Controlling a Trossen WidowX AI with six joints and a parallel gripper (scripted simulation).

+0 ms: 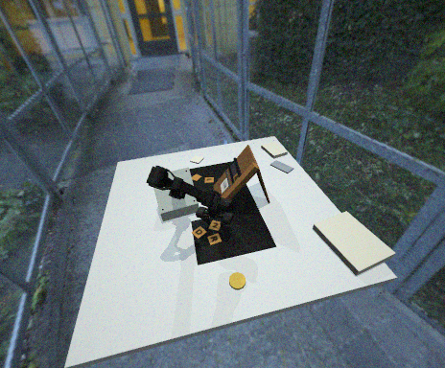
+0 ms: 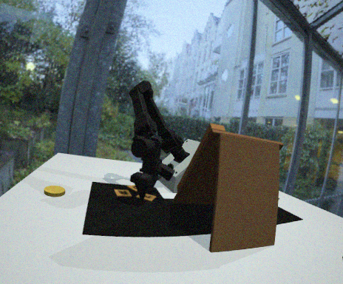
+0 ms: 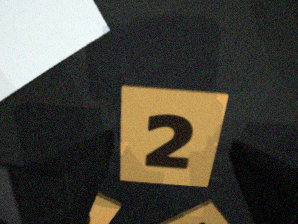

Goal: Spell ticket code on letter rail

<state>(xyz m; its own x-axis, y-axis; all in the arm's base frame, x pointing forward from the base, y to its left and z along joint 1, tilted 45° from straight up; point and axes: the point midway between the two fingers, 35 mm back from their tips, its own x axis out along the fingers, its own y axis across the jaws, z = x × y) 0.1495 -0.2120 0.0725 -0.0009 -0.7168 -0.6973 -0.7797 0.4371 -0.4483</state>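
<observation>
The tile r lies 8 cm to the right of my gripper tip and 3 cm behind it. Also, from my gripper tip: black mat: 18 cm to the left, 5 cm ahead; white ticket: 21 cm to the left, 13 cm ahead, 8 cm above; orange tile marked 2: right at my gripper tip.
</observation>
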